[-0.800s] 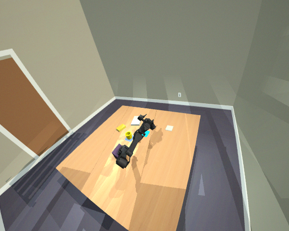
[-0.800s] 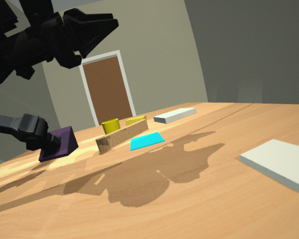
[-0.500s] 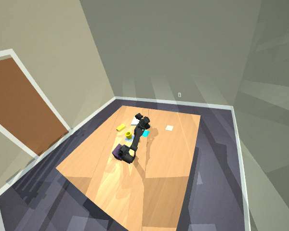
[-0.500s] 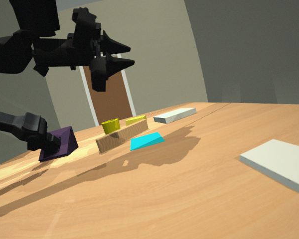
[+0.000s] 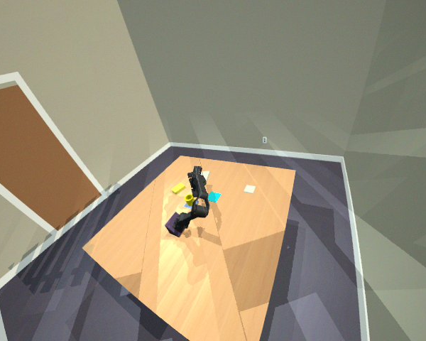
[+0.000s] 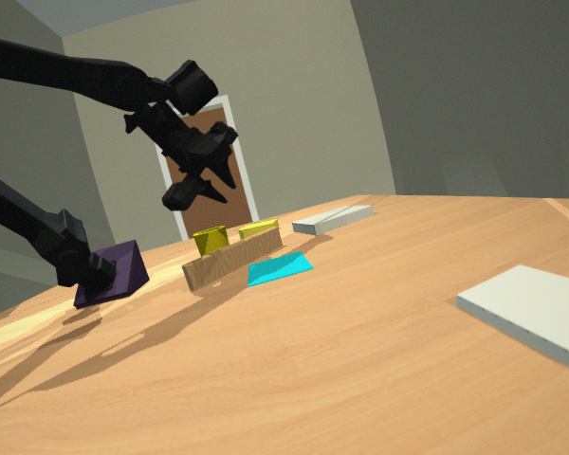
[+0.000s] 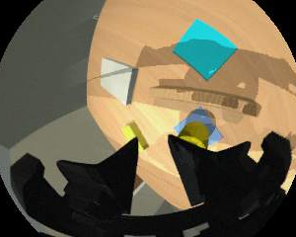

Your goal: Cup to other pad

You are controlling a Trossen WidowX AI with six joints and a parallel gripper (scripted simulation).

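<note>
My gripper tip is now 7 cm past the yellow cup, 2 cm to the right of it and 10 cm above it. Also, from my gripper tip: light blue pad: 7 cm behind, 2 cm to the left, 14 cm below; then yellow block: 4 cm ahead, 23 cm to the left, 12 cm below; then cyan pad: 5 cm ahead, 12 cm to the right, 14 cm below.
</note>
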